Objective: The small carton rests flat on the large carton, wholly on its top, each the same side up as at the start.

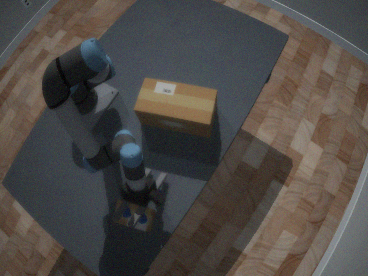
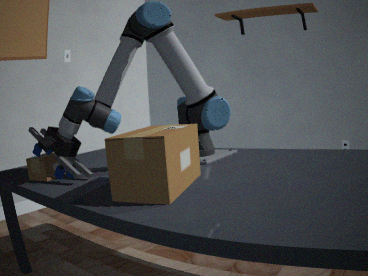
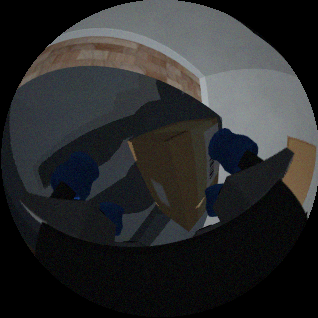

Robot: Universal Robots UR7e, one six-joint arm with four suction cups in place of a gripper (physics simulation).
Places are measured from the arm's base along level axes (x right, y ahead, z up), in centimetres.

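Pixels of known places: end effector, tool point: (image 2: 52,164) (image 3: 157,184); arm's base, origin of the base link: (image 1: 84,101).
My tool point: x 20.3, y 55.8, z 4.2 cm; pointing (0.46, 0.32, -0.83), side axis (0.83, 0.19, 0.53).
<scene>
Ahead of a thing's pixels: the offset from my tool point to its middle. Level surfaces: height alone.
The small carton {dx +5.9, dy -0.3, dz -1.2 cm} (image 1: 119,214) (image 2: 36,169) (image 3: 172,165) sits on the dark table {dz -5.2 cm} (image 1: 193,38) (image 2: 267,184) near its front corner. My suction gripper (image 1: 134,216) (image 2: 55,157) (image 3: 157,184) is tilted over it, with its blue cups close around the carton's top and side. Suction is off and nothing is held. I cannot tell whether the cups touch the carton. The large carton {dx -40.4, dy -12.7, dz +2.6 cm} (image 1: 178,102) (image 2: 139,172) stands upright in the middle of the table, apart from the small one. It has a taped top with a white label, and nothing lies on it.
The arm's base plate (image 2: 218,154) is bolted to the table behind the large carton. The table edge runs close by the small carton, with wooden floor (image 1: 297,148) below. A wall shelf (image 2: 267,11) and a brown board (image 2: 23,29) hang on the walls.
</scene>
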